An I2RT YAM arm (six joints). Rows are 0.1 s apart.
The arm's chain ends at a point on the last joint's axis. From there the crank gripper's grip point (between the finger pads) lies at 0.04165 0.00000 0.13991 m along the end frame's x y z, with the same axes.
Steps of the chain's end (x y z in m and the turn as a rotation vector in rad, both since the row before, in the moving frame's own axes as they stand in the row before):
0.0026, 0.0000, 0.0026, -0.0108, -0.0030, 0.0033
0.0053, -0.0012, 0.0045, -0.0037, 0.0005, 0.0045
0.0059, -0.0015, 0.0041, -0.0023, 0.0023, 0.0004
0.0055, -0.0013, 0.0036, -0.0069, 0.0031, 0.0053
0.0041, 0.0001, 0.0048, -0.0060, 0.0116, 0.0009
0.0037, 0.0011, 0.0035, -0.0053, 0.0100, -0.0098
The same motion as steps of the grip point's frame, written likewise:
0.0022, 0.0016, 0.0027, -0.0108, -0.0030, 0.0033
0.0054, -0.0005, 0.0045, -0.0037, 0.0005, 0.0045
0.0062, -0.0012, 0.0040, -0.0023, 0.0023, 0.0004
0.0059, -0.0001, 0.0035, -0.0069, 0.0031, 0.0053
0.0057, 0.0010, 0.0043, -0.0060, 0.0116, 0.0009
0.0051, 0.0014, 0.0031, -0.0053, 0.0100, -0.0098

